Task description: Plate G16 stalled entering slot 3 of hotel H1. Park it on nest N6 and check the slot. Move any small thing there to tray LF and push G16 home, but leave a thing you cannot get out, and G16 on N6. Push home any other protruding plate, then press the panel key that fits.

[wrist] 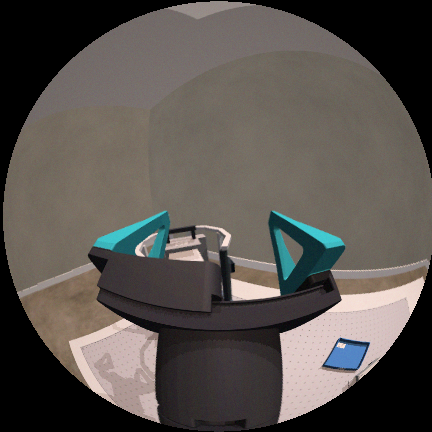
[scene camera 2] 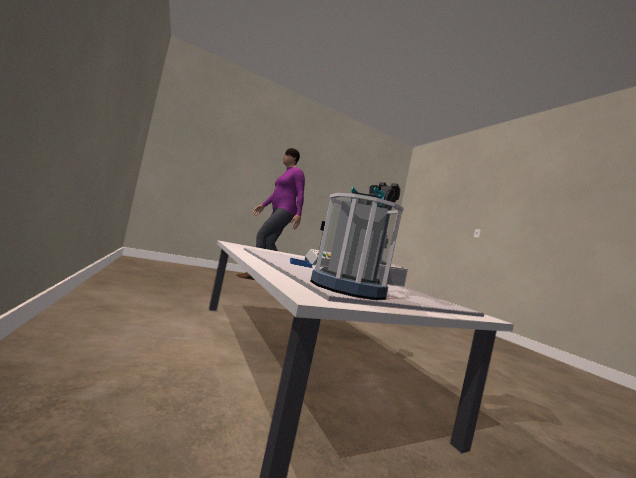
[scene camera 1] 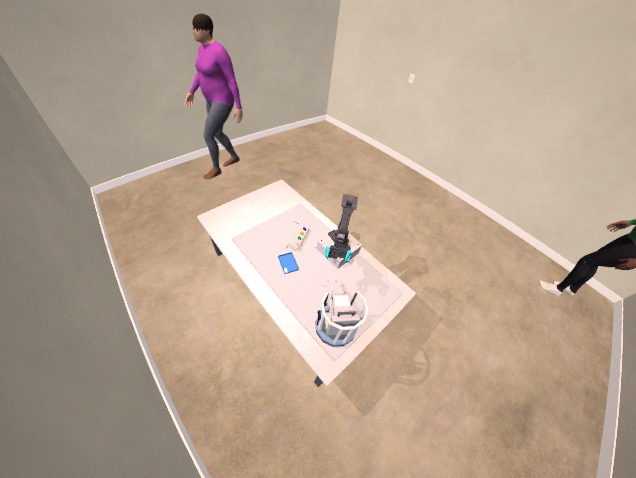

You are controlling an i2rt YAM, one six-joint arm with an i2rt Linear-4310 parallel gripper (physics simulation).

Labels:
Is my gripper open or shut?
Open.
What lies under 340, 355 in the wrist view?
A blue card.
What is my gripper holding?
Nothing.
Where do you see a round plate rack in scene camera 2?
At 359, 234

